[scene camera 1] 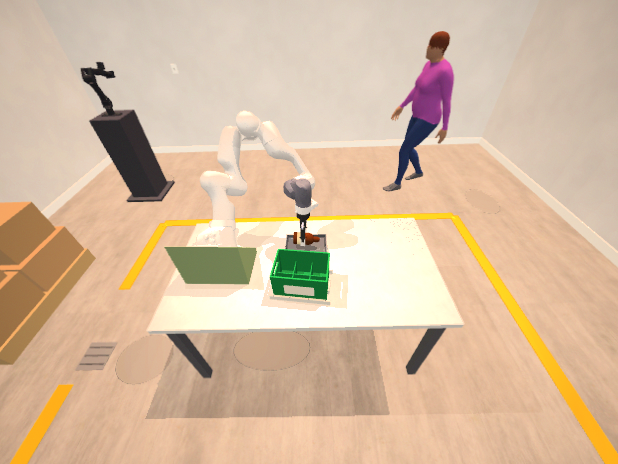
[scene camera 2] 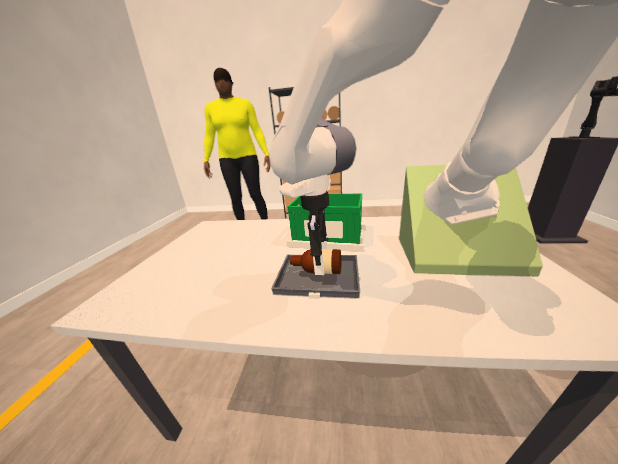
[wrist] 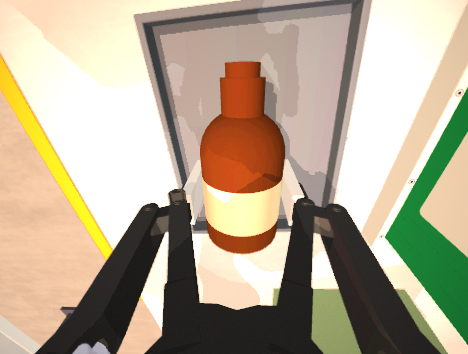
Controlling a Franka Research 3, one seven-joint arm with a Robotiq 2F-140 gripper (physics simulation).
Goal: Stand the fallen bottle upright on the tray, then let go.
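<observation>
The brown bottle with a cream label lies on its side, level, in my grip. In the wrist view its neck points to the top of the view. My gripper points down and is shut on the bottle's body around the label, one finger on each side. The bottle is low over the dark grey tray; I cannot tell whether it touches the tray. In the wrist view its base end reaches past the tray's near rim.
A green divided crate stands close beside the tray on the table. A green block stands at the arm's base. People stand away from the table.
</observation>
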